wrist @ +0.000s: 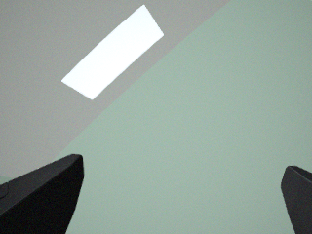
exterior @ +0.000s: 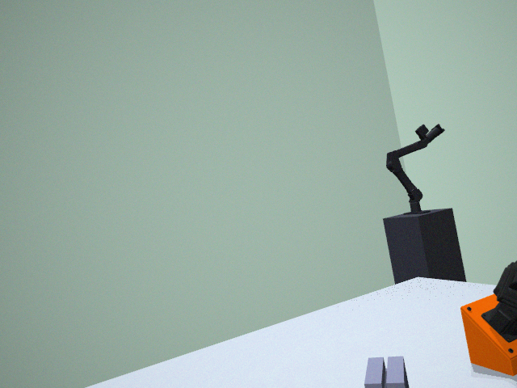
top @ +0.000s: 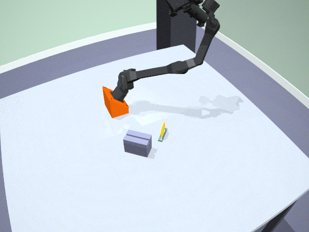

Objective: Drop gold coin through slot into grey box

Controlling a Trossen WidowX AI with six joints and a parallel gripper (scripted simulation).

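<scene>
Right now my gripper tip is 210 mm short of the gold coin, 150 mm to the left of it and 540 mm above it.
</scene>
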